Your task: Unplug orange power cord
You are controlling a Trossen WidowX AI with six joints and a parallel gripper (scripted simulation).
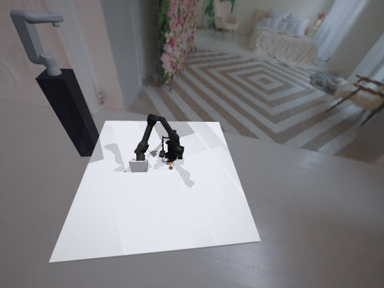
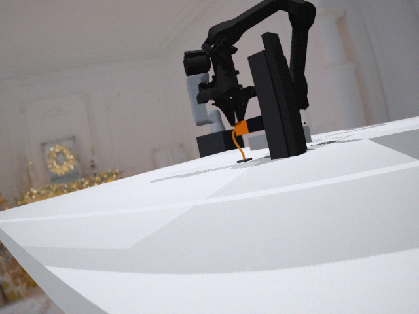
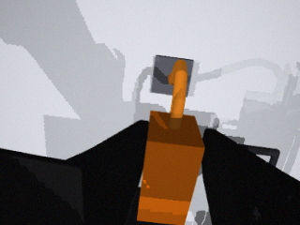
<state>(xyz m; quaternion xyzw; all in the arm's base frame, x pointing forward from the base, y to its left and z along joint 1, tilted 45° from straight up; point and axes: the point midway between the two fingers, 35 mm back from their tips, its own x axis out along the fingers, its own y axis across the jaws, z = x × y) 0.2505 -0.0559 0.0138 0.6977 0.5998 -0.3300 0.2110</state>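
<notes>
The orange plug is 10 mm ahead of my gripper tip and 40 mm to the left of it. Also, from my gripper tip: dark foot (90 mm below).
</notes>
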